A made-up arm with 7 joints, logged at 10 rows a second.
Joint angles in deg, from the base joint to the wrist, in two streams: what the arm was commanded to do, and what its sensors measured. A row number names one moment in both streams.
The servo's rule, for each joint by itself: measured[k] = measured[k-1] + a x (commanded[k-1-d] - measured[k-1]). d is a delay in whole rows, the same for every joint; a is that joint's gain. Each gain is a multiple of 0.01, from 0.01 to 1. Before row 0 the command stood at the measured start. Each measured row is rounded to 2 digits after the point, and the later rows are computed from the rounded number. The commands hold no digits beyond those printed.
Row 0, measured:
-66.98 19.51 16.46 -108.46 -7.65 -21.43 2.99
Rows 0 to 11, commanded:
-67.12 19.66 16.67 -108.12 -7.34 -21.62 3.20
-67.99 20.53 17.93 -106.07 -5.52 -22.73 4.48
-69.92 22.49 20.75 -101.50 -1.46 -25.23 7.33
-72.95 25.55 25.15 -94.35 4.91 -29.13 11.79
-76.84 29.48 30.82 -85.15 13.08 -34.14 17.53
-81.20 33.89 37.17 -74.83 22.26 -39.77 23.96
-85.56 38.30 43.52 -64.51 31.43 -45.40 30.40
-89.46 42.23 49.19 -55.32 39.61 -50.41 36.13
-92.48 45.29 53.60 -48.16 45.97 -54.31 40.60
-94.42 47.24 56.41 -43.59 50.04 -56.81 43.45
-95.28 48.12 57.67 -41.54 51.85 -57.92 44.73
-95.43 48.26 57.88 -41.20 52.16 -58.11 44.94
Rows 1 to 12, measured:
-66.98 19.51 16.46 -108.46 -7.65 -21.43 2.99
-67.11 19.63 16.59 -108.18 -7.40 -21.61 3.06
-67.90 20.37 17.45 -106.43 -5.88 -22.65 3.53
-69.72 22.11 19.56 -102.34 -2.30 -25.05 4.78
-72.63 24.93 23.14 -95.71 3.54 -28.84 7.09
-76.42 28.66 28.06 -86.95 11.27 -33.77 10.54
-80.72 32.95 33.89 -76.89 20.17 -39.35 14.97
-85.08 37.34 40.05 -66.61 29.29 -44.98 20.06
-89.02 41.35 45.90 -57.24 37.65 -50.03 25.36
-92.13 44.58 50.83 -49.70 44.39 -54.01 30.39
-94.19 46.76 54.40 -44.63 48.97 -56.61 34.70
-95.17 47.88 56.49 -42.07 51.30 -57.83 38.01
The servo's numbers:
d 1
a 0.90 0.82 0.64 0.83 0.81 0.93 0.33

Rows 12 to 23, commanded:
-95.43 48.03 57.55 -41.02 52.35 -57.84 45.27
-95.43 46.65 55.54 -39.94 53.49 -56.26 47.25
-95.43 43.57 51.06 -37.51 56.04 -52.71 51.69
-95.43 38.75 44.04 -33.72 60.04 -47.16 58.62
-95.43 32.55 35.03 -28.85 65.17 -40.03 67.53
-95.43 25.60 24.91 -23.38 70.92 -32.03 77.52
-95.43 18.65 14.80 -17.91 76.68 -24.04 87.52
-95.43 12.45 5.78 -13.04 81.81 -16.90 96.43
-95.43 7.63 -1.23 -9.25 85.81 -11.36 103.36
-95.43 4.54 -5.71 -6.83 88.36 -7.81 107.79
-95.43 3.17 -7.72 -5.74 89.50 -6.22 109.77
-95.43 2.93 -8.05 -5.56 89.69 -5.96 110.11
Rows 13 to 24, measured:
-95.40 48.19 57.38 -41.35 52.00 -58.09 40.30
-95.43 48.06 57.49 -41.08 52.28 -57.86 41.94
-95.43 46.90 56.24 -40.13 53.26 -56.37 43.69
-95.43 44.17 52.92 -37.96 55.51 -52.97 46.33
-95.43 39.73 47.24 -34.44 59.18 -47.57 50.39
-95.43 33.84 39.43 -29.80 64.03 -40.56 56.05
-95.43 27.08 30.14 -24.47 69.61 -32.63 63.14
-95.43 20.17 20.32 -19.03 75.34 -24.64 71.19
-95.43 13.84 11.01 -14.06 80.58 -17.44 79.52
-95.43 8.75 3.18 -10.07 84.82 -11.79 87.39
-95.43 5.30 -2.51 -7.38 87.69 -8.09 94.12
-95.43 3.55 -5.84 -6.02 89.16 -6.35 99.28

